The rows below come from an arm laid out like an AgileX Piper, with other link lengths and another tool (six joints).
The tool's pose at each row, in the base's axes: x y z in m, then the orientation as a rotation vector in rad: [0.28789, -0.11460, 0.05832, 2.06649, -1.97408, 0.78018]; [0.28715, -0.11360, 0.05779, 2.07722, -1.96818, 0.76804]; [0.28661, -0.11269, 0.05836, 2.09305, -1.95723, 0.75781]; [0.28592, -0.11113, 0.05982, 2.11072, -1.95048, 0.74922]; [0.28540, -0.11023, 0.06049, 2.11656, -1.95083, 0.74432]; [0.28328, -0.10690, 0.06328, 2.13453, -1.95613, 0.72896]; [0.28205, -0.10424, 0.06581, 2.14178, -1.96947, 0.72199]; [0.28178, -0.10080, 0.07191, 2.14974, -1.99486, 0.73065]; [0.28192, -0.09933, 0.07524, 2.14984, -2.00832, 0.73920]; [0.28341, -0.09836, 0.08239, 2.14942, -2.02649, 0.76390]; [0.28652, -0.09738, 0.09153, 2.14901, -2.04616, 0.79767]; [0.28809, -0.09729, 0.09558, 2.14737, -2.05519, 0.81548]
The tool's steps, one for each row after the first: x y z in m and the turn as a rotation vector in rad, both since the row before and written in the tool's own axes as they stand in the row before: [-0.00112, 0.00073, -0.00021, -0.00347, -0.00746, -0.00817]; [-0.00052, 0.00030, -0.00104, -0.00087, -0.00767, -0.01249]; [-0.00068, 0.00018, -0.00213, 0.00233, -0.01033, -0.01008]; [-0.00049, 0.00025, -0.00111, 0.00024, -0.00528, -0.00193]; [-0.00170, 0.00104, -0.00440, 0.00182, -0.01831, -0.00325]; [-0.00128, 0.00031, -0.00364, 0.00348, -0.01278, 0.00565]; [-0.00044, -0.00149, -0.00684, 0.01676, -0.01371, 0.01453]; [0.00007, -0.00110, -0.00347, 0.00912, -0.00355, 0.00915]; [0.00210, -0.00330, -0.00624, 0.01999, -0.00053, 0.01367]; [0.00285, -0.00554, -0.00744, 0.02600, 0.00115, 0.01538]; [0.00154, -0.00270, -0.00303, 0.01266, 0.00194, 0.00762]
